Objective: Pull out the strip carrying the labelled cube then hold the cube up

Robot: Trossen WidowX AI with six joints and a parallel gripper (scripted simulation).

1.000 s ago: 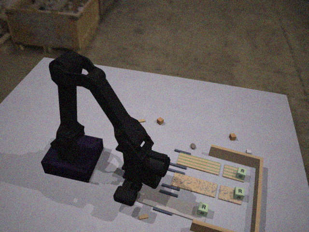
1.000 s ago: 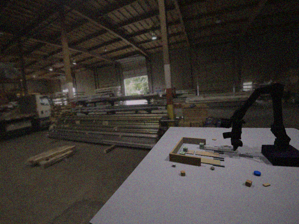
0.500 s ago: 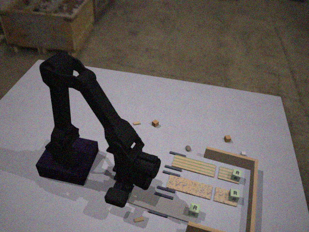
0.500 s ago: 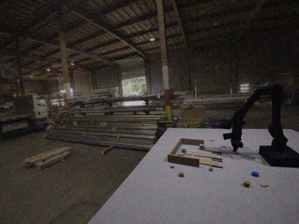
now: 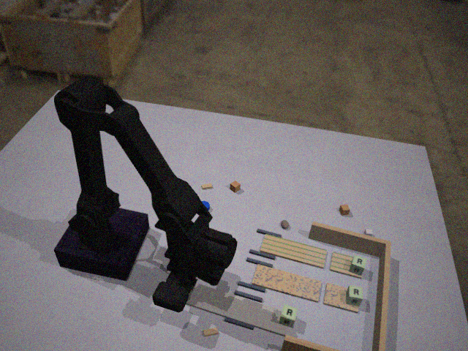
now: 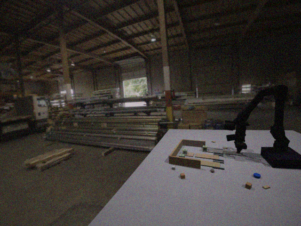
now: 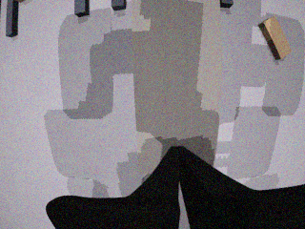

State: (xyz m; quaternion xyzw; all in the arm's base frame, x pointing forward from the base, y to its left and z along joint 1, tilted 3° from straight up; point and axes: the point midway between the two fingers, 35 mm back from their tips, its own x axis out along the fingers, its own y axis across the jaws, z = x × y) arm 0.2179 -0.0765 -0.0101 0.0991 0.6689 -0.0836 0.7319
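Right now the wood chip is 9 cm to the right of my gripper tip and 6 cm ahead of it. Also, from my gripper tip: blue disc (26 cm to the left, 1 cm ahead); grey pebble (22 cm to the left, 22 cm ahead); white cube (43 cm ahead, 21 cm to the left).
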